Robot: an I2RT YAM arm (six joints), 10 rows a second.
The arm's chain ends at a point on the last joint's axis. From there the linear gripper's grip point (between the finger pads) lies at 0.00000 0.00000 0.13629 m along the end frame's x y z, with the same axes.
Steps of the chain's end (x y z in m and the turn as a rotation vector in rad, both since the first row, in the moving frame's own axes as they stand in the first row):
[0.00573 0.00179 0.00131 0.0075 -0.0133 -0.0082]
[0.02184 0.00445 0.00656 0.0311 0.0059 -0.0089]
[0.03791 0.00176 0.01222 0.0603 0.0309 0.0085]
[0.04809 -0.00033 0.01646 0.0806 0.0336 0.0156]
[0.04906 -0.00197 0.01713 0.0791 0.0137 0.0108]
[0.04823 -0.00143 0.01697 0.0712 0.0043 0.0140]
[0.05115 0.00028 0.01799 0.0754 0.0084 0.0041]
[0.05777 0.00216 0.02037 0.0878 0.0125 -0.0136]
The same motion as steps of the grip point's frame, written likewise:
[0.00391 0.00078 0.00129 0.0075 -0.0133 -0.0082]
[0.02263 0.00021 0.00649 0.0311 0.0059 -0.0089]
[0.04215 -0.00643 0.01191 0.0603 0.0309 0.0085]
[0.05275 -0.01126 0.01594 0.0806 0.0336 0.0156]
[0.05098 -0.01273 0.01669 0.0791 0.0137 0.0108]
[0.04888 -0.01112 0.01662 0.0712 0.0043 0.0140]
[0.05231 -0.00998 0.01760 0.0754 0.0084 0.0041]
[0.05939 -0.00980 0.01983 0.0878 0.0125 -0.0136]

